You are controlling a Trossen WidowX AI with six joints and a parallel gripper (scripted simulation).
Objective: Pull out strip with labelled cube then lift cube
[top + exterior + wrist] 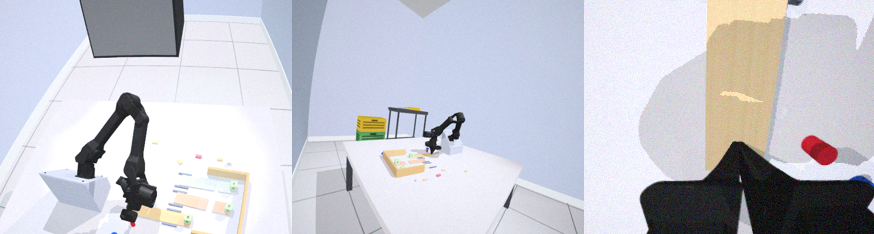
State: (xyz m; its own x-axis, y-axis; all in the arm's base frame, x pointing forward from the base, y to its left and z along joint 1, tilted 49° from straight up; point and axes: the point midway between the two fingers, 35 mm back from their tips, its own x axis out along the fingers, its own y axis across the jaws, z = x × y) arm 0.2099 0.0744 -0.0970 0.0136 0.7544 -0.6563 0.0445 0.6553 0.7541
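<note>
The pale wooden strip lies 100 mm ahead of my gripper tip. The rest, counted from my gripper tip: red peg 70 mm to the right, 10 mm above.
</note>
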